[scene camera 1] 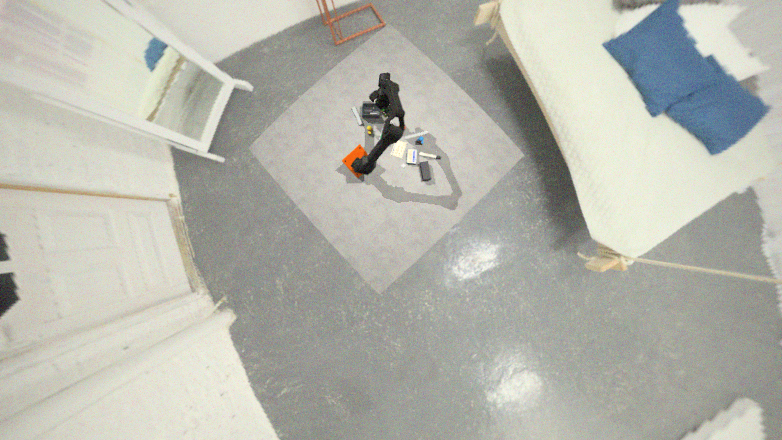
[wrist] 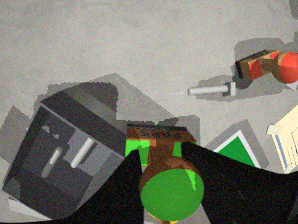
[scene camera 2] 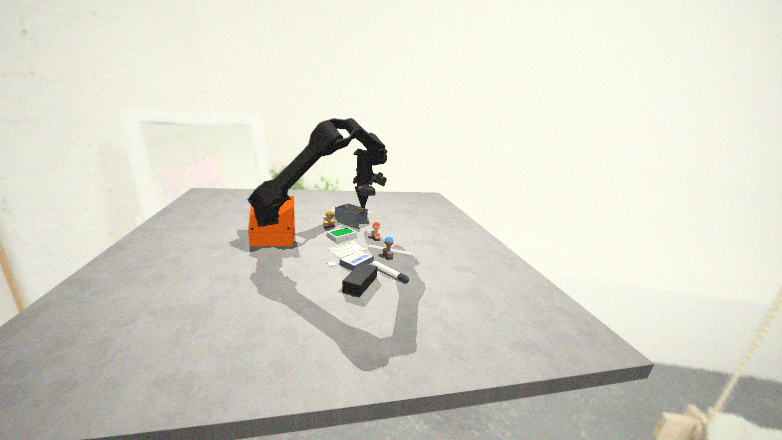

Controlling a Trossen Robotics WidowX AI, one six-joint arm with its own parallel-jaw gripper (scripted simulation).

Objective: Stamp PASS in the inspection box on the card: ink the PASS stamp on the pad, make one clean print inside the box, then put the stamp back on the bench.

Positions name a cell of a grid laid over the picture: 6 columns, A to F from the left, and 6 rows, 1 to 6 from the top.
Scene:
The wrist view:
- my gripper: D5
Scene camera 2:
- my gripper: C3
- black box: C4

